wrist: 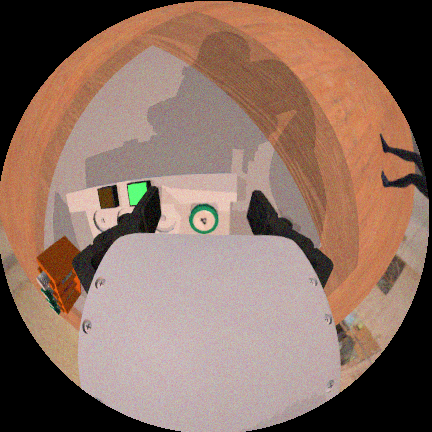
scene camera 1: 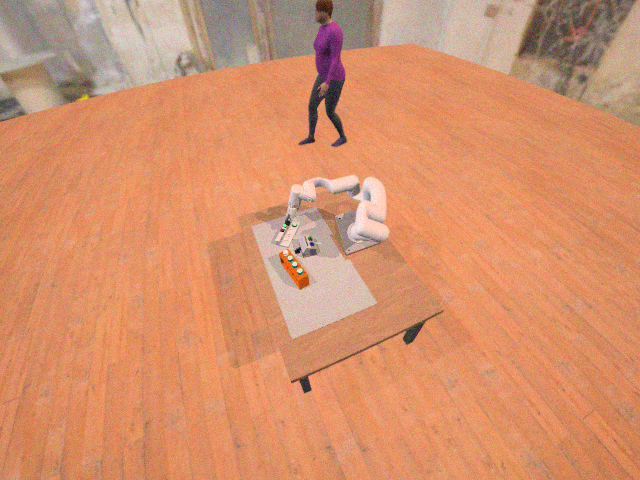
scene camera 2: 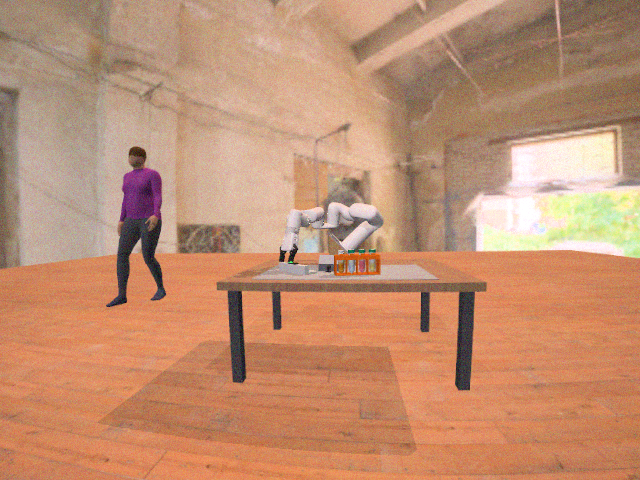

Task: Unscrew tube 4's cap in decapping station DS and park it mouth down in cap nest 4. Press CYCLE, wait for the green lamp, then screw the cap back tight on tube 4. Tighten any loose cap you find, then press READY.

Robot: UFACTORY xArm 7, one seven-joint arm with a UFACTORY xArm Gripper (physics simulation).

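Seen in the pictures: gripper, fingertip midpoint: (wrist: 204,200) (scene camera 1: 290,220) (scene camera 2: 285,262); arm's base at its link origin: (scene camera 2: 345,248).
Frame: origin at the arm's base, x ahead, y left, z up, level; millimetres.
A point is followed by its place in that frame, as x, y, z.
Note:
My gripper (scene camera 1: 287,222) {343, -298, -46} (scene camera 2: 287,259) {343, -298, -46} (wrist: 204,200) {343, -298, -46} is open and empty, low over the pale cap nest block (scene camera 1: 282,240) {432, -175, -79} (scene camera 2: 297,269) {442, -207, -68} (wrist: 210,183) {352, -312, -46}. A green-rimmed cap (scene camera 1: 294,224) {322, -279, -73} (wrist: 203,219) {322, -280, -70} sits at one end of the block, between and below the open fingers in the wrist view. A green lamp (scene camera 1: 284,225) {391, -258, -37} (wrist: 136,193) {389, -257, -37} is lit beside a dark brown square (wrist: 107,197) {411, -227, -37}. The orange rack (scene camera 1: 303,282) {404, 199, -40} (scene camera 2: 356,273) {445, 90, -85} (wrist: 59,255) {450, -16, -44} holds several upright tubes, with one whitish top (scene camera 1: 285,252) {447, 19, 28} and green-rimmed caps (scene camera 1: 294,264) {423, 118, 30}. Tube numbers and cap tightness are unreadable.
A small grey station (scene camera 1: 308,250) {311, 0, -35} (scene camera 2: 325,260) {332, -80, -35} with green and blue round parts stands between the nest block and the arm's base. The grey mat (scene camera 1: 330,304) {306, 347, -91} lies on the wooden table (scene camera 1: 361,335) {226, 557, -94} (scene camera 2: 351,286) {642, 79, -108}. A person (scene camera 1: 328,56) (scene camera 2: 141,201) stands beyond the table.

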